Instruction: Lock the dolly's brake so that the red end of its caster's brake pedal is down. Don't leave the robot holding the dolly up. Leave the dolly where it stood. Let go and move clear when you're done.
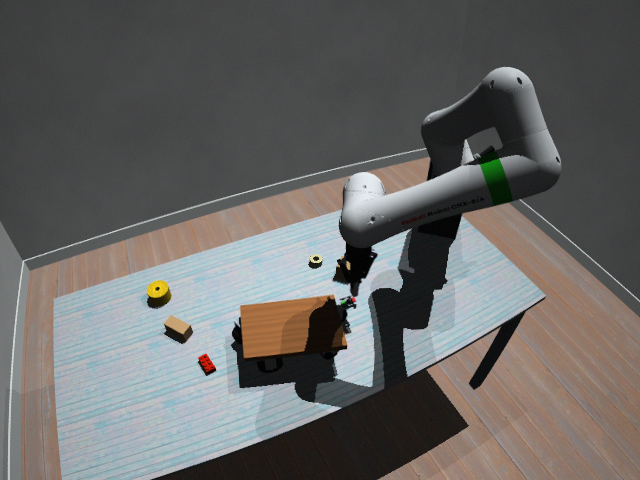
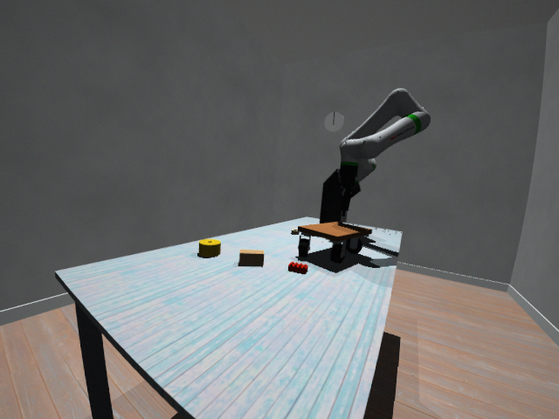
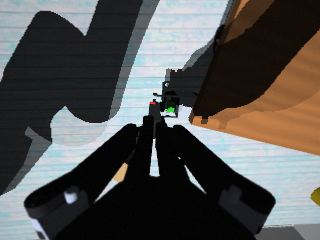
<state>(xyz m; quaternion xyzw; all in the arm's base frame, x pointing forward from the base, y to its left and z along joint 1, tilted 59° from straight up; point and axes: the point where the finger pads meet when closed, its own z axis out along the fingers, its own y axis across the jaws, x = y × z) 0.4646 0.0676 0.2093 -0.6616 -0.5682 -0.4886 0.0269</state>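
Now: hand 10 mm short of the caster brake pedal and 70 mm above it. Also, from my hand: red brick 500 mm ahead, 100 mm to the left, 140 mm below; then yellow spool 670 mm ahead, 230 mm to the right, 130 mm below; then tan cube 40 mm behind, 200 mm to the right, 120 mm below.
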